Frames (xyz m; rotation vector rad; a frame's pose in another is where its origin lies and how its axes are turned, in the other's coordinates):
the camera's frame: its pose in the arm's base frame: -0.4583 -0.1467 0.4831 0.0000 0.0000 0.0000
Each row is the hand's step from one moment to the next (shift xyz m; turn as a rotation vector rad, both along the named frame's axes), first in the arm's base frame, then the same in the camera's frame.
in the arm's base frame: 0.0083 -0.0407 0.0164 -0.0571 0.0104 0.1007
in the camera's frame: 0.0083 -0.0407 0.0164 -0.0571 0.0104 0.1007
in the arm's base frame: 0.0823 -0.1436 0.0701 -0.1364 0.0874 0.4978
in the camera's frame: 0.0823 -0.1436 0.0701 -0.1364 0.0874 0.4978
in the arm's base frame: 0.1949 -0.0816 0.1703 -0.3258 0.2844 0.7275
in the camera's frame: 0.1949 -0.0816 0.1703 -0.3258 0.2844 0.7275
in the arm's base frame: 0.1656 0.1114 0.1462 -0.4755 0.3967 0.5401
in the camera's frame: 0.1656 0.1114 0.1462 -0.4755 0.3967 0.5401
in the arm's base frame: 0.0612 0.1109 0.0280 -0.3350 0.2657 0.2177
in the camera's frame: 0.0612 0.1109 0.0280 -0.3350 0.2657 0.2177
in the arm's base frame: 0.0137 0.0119 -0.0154 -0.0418 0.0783 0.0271
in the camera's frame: 0.0137 0.0119 -0.0154 -0.0418 0.0783 0.0271
